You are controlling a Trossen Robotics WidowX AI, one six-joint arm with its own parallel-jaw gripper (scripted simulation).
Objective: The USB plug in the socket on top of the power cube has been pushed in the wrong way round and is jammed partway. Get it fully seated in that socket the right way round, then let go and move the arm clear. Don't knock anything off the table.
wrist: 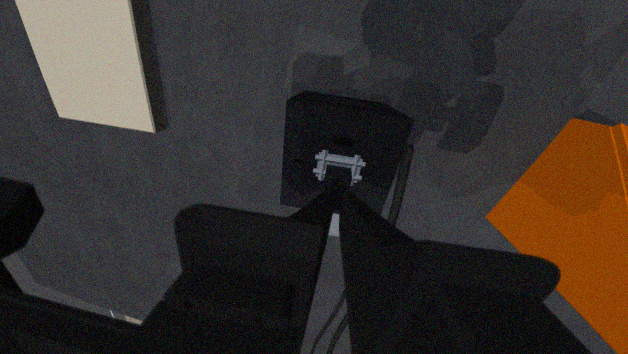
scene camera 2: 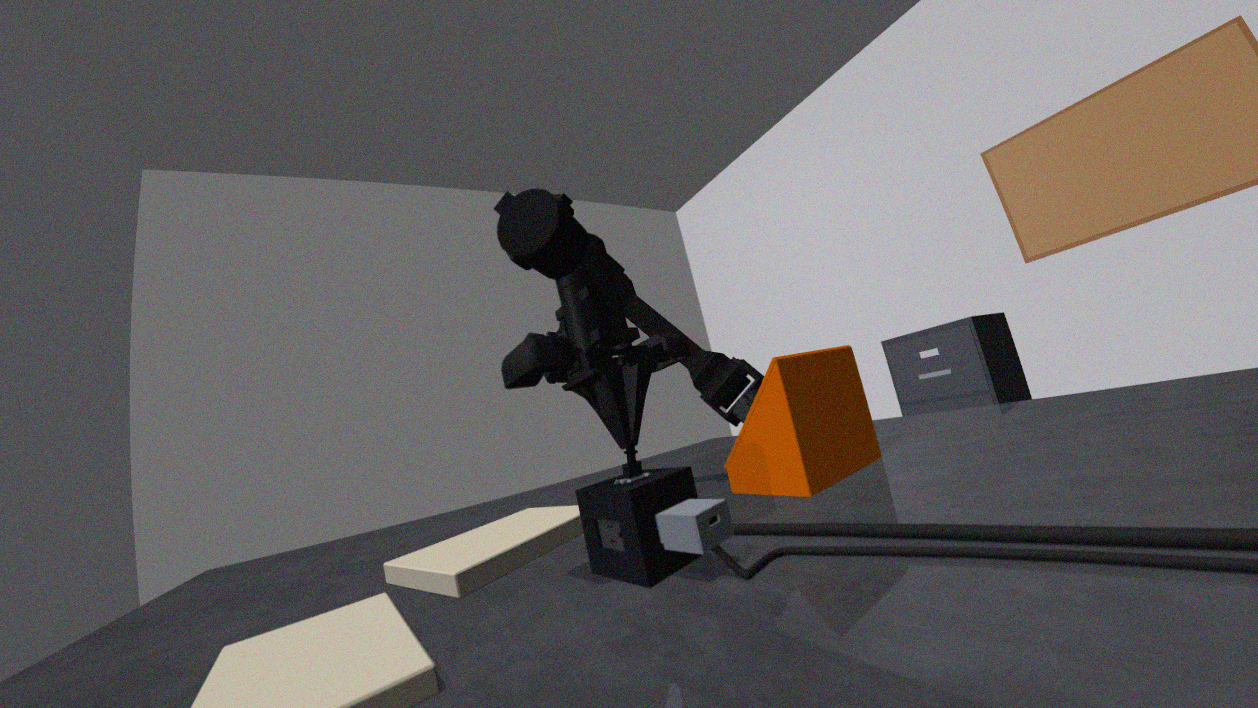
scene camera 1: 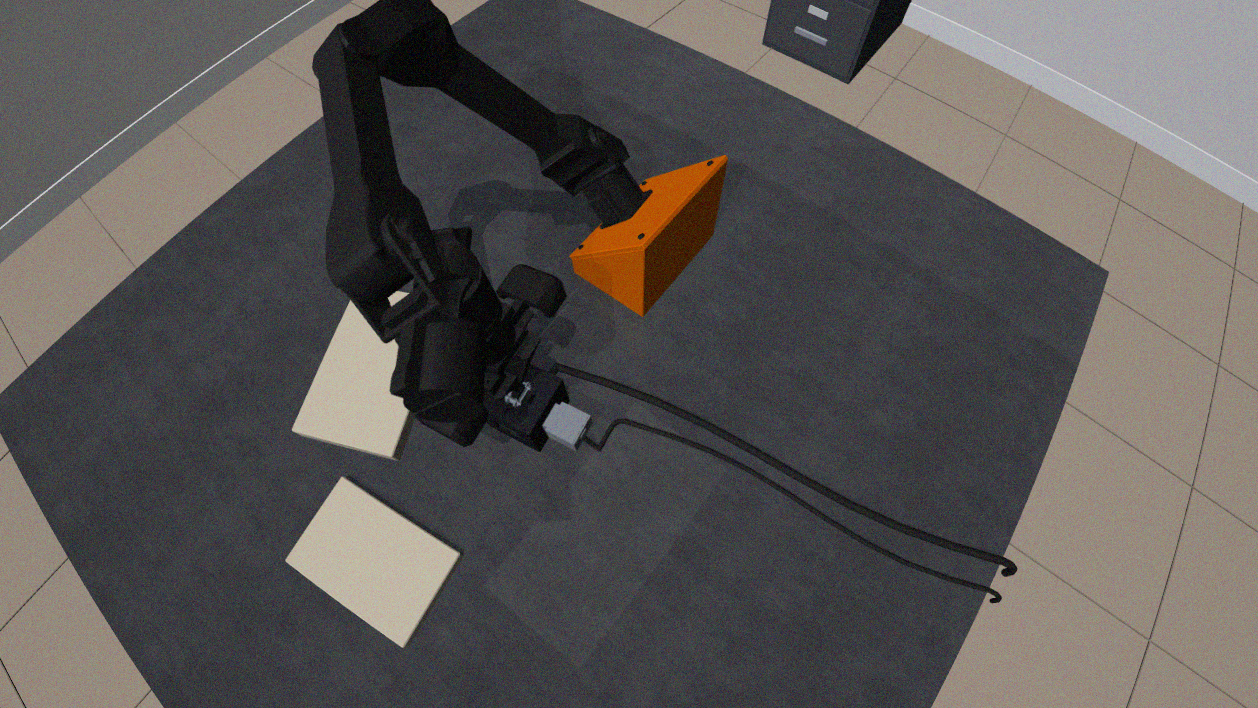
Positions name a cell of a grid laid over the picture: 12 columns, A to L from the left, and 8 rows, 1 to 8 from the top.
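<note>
There's a black power cube (wrist: H3) here, plus a metal USB socket (wrist: G4) and a small USB plug (wrist: G4). As for my gripper (scene camera 2: G6), you'd also find it (wrist: G5) from the wrist, and scene camera 1 shows the gripper (scene camera 1: E5) too.
</note>
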